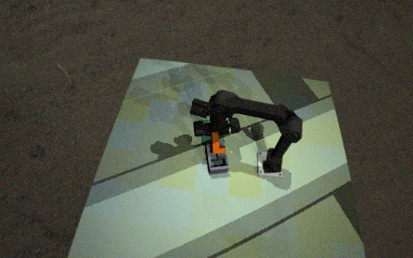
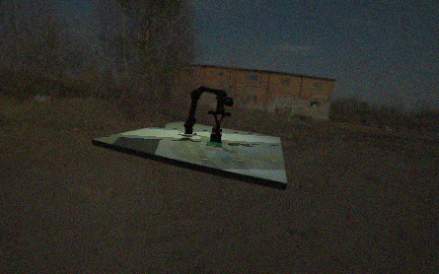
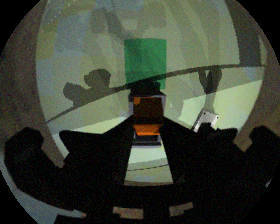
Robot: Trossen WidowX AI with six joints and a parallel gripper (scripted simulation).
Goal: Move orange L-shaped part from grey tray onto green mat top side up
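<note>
My gripper tip is 170 mm above the green mat and 90 mm to the left of it. From my gripper tip the other things lie so: orange L-shaped part 30 mm to the left, 30 mm below, 20 mm behind.
</note>
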